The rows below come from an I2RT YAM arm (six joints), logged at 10 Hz.
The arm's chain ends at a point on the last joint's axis. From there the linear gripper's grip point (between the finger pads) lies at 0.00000 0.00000 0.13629 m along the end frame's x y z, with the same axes.
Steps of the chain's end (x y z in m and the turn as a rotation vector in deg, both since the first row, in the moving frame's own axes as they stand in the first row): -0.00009 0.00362 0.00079 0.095 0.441 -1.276; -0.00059 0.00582 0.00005 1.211 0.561 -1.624; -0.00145 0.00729 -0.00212 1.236 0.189 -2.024; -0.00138 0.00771 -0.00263 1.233 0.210 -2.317; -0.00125 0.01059 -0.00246 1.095 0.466 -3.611; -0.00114 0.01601 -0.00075 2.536 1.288 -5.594; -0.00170 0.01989 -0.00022 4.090 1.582 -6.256
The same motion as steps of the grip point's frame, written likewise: 0.00096 0.00338 0.00079 0.095 0.441 -1.276; 0.00070 0.00292 0.00001 1.211 0.561 -1.624; -0.00105 0.00434 -0.00215 1.236 0.189 -2.024; -0.00094 0.00477 -0.00266 1.233 0.210 -2.317; -0.00022 0.00795 -0.00249 1.095 0.466 -3.611; 0.00162 0.00984 -0.00092 2.536 1.288 -5.594; 0.00152 0.00998 -0.00062 4.090 1.582 -6.256
